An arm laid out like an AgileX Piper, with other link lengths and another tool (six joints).
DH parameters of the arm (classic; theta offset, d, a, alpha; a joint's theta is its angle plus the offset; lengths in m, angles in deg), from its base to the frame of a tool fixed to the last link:
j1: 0 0.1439 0 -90
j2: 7.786 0 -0.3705 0
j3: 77.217 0 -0.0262 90
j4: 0 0.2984 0 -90
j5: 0 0 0 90
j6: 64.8 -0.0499 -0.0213 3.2
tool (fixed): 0 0.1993 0 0
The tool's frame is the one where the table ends.
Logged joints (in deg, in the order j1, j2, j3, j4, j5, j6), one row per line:
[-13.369 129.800 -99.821 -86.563 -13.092 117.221]
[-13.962 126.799 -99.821 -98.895 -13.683 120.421]
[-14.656 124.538 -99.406 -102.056 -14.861 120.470]
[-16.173 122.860 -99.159 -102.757 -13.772 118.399]
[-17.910 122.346 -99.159 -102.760 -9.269 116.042]
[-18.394 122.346 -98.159 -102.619 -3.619 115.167]
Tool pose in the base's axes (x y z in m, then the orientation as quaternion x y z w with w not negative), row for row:
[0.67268 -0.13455 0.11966 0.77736 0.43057 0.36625 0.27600]
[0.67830 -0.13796 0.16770 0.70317 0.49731 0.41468 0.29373]
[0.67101 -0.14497 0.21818 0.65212 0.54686 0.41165 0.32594]
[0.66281 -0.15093 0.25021 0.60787 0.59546 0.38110 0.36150]
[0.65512 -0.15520 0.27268 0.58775 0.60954 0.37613 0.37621]
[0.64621 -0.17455 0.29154 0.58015 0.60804 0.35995 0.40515]
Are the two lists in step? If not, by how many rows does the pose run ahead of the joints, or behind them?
The pose runs 2 rows behind the joints: the pose in row i belongs to the joints in row i - 2.
